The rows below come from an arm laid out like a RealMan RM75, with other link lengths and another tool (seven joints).
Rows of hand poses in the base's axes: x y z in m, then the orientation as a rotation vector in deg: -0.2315, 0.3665, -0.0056, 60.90, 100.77, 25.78; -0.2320, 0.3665, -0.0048, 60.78, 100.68, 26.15; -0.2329, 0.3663, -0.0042, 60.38, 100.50, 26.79; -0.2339, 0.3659, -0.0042, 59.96, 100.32, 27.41; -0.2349, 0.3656, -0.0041, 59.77, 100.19, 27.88; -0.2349, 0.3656, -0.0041, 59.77, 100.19, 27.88; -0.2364, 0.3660, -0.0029, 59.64, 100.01, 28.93; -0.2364, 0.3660, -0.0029, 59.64, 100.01, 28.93; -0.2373, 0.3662, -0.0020, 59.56, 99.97, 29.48; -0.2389, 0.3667, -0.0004, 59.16, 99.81, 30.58; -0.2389, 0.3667, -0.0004, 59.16, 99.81, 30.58; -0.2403, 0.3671, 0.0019, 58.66, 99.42, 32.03; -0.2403, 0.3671, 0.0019, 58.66, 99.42, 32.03; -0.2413, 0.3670, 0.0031, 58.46, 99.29, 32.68; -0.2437, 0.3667, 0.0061, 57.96, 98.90, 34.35; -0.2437, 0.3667, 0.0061, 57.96, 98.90, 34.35; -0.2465, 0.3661, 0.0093, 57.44, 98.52, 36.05; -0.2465, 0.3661, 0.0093, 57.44, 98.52, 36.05
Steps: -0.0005, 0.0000, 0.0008, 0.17, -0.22, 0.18; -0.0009, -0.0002, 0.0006, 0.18, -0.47, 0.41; -0.0010, -0.0004, 0.0000, 0.16, -0.47, 0.41; -0.0010, -0.0003, 0.0001, 0.20, -0.30, 0.25; 0.0000, 0.0000, 0.0000, 0.00, 0.00, 0.00; -0.0015, 0.0004, 0.0012, 0.61, -0.45, 0.45; 0.0000, 0.0000, 0.0000, 0.00, 0.00, 0.00; -0.0009, 0.0002, 0.0009, 0.32, -0.20, 0.27; -0.0016, 0.0005, 0.0016, 0.50, -0.55, 0.63; 0.0000, 0.0000, 0.0000, 0.00, 0.00, 0.00; -0.0014, 0.0004, 0.0023, 0.67, -0.86, 0.73; 0.0000, 0.0000, 0.0000, 0.00, 0.00, 0.00; -0.0010, -0.0001, 0.0012, 0.32, -0.33, 0.34; -0.0024, -0.0003, 0.0030, 0.83, -0.89, 0.84; 0.0000, 0.0000, 0.0000, 0.00, 0.00, 0.00; -0.0028, -0.0006, 0.0032, 0.85, -0.89, 0.87; 0.0000, 0.0000, 0.0000, 0.00, 0.00, 0.00
